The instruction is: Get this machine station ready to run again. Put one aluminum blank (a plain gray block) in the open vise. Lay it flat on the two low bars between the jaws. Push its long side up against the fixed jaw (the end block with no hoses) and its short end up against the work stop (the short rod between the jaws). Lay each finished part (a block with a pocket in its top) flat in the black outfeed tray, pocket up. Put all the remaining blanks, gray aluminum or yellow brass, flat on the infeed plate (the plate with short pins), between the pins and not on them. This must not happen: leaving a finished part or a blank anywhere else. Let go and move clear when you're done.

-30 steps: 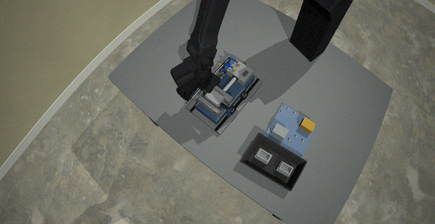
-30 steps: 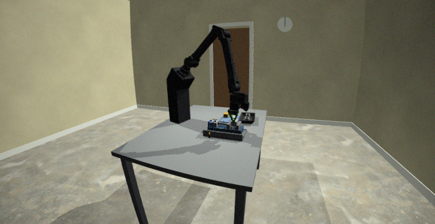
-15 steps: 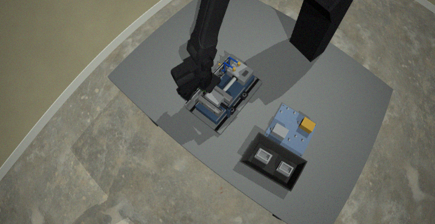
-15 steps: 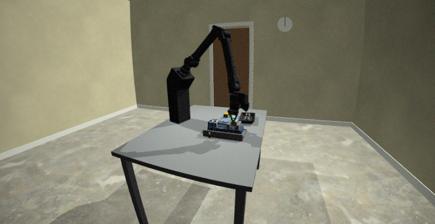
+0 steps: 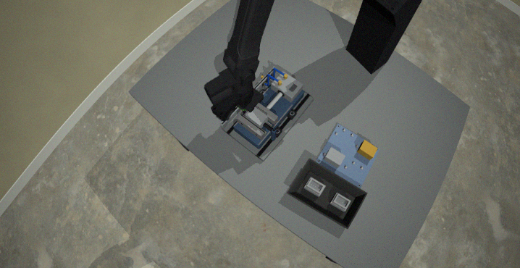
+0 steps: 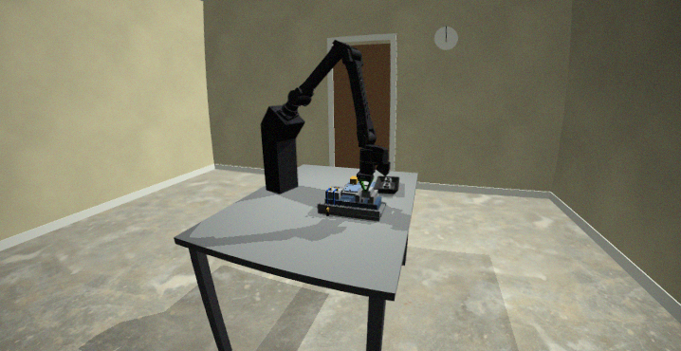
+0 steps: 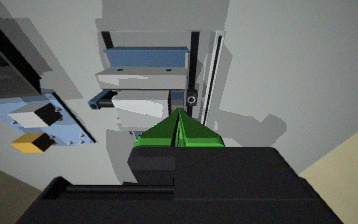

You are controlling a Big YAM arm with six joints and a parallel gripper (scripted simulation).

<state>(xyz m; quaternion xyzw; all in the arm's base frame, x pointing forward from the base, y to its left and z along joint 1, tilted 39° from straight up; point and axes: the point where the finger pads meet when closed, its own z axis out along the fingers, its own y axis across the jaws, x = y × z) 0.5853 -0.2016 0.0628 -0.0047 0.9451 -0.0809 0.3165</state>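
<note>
Now: hand 50 mm to the right of the moving jaw, 40 mm past it and 40 mm above it. From my hand the other things lie so: blue infeed plate (370 mm to the left, 110 mm below, 100 mm behind); fixed jaw (40 mm to the left, 40 mm below, 30 mm ahead); white rod (90 mm behind, 50 mm to the left, 40 mm below).
</note>
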